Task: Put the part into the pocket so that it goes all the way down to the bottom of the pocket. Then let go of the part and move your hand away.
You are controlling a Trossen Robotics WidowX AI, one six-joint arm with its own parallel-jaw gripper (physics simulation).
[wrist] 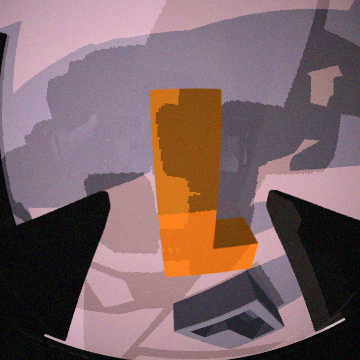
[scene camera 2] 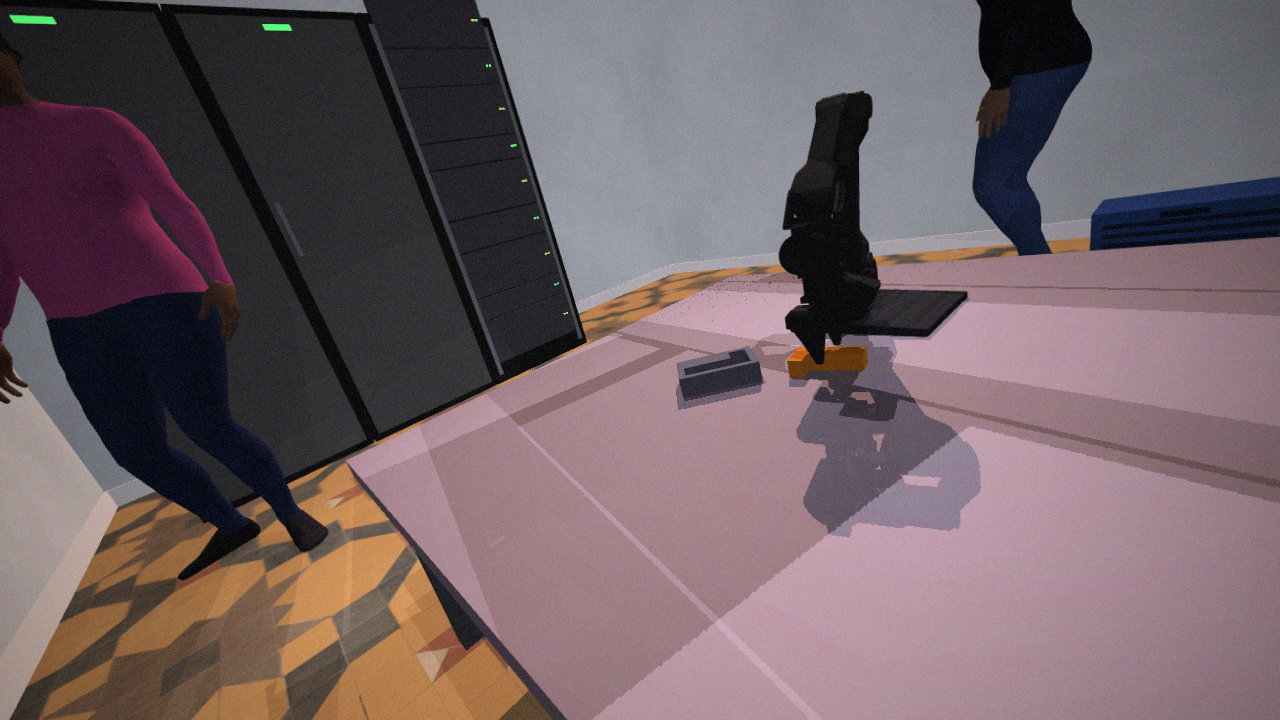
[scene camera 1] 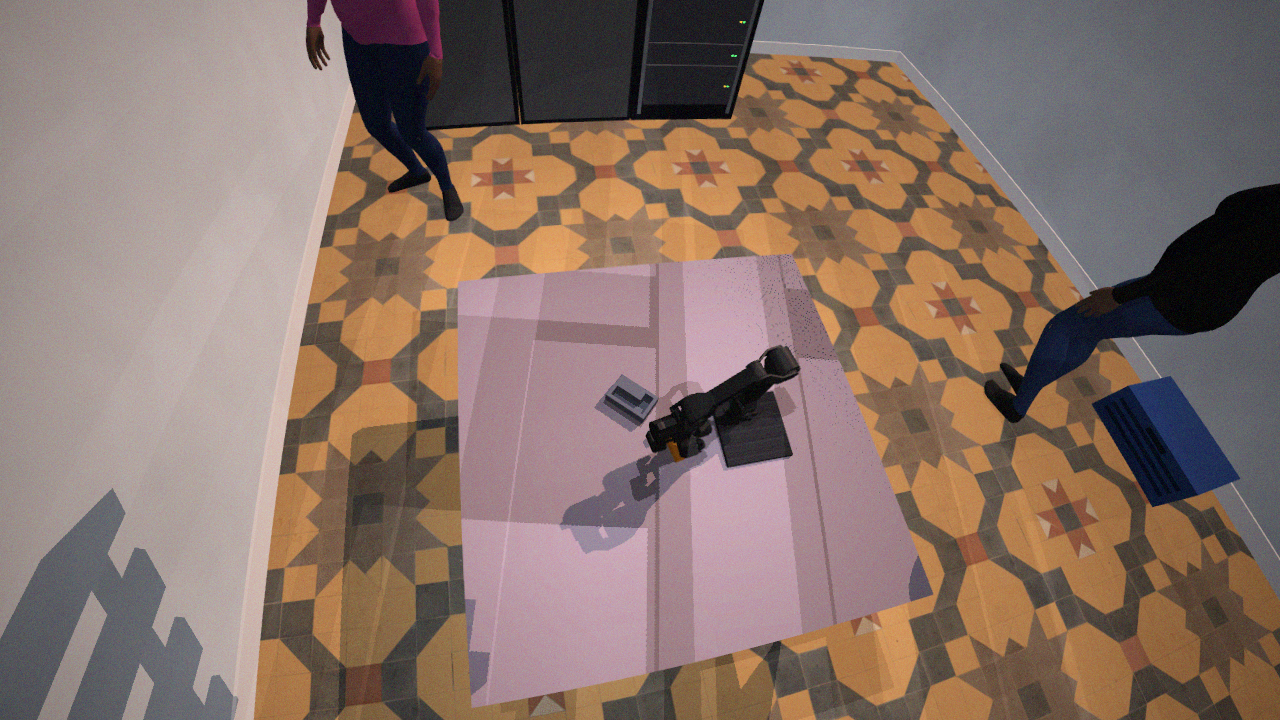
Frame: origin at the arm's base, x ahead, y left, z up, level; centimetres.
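Seen in the pictures: gripper, fingertip midpoint: (wrist: 189,198) (scene camera 2: 828,354) (scene camera 1: 673,442); arm's base at its link origin: (scene camera 2: 851,310) (scene camera 1: 736,413).
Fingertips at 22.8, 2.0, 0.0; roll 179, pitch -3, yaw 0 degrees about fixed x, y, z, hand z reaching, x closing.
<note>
Pixels of each thing's top centre, then the offset from my fingertips to it, as dx, dy, dz. Level surfaces: height alone.
- orange L-shaped part at its top centre: (wrist: 216,204) (scene camera 2: 825,353) (scene camera 1: 669,443) +1.3, +0.0, +0.6
- grey block at its top centre: (wrist: 239,332) (scene camera 2: 715,361) (scene camera 1: 632,395) +6.4, -17.9, +1.3
- pink table at its surface level: dz -2.4
The orange L-shaped part (scene camera 1: 675,451) (scene camera 2: 845,360) (wrist: 185,240) lies on the pink table, its short foot at the end nearer the grey block in the wrist view. The grey block (scene camera 1: 623,411) (scene camera 2: 723,383) (wrist: 207,314) with the L-shaped pocket stands a short way from the part, pocket facing up and empty. My gripper (scene camera 2: 827,350) (wrist: 189,198) is open and low over the part. In the wrist view the part shows between the two wide-set fingers, with a gap on each side. In scene camera 1 the arm hides part of the orange part.
The arm's black base plate (scene camera 1: 756,438) (scene camera 2: 921,313) is on the pink table (scene camera 1: 554,608) (scene camera 2: 1029,573), close to the part. A person in pink (scene camera 1: 384,22) (scene camera 2: 107,205), a person in black (scene camera 1: 1199,268) (scene camera 2: 1033,40), dark cabinets (scene camera 1: 572,58) and a blue box (scene camera 1: 1172,438) are beyond the table.
</note>
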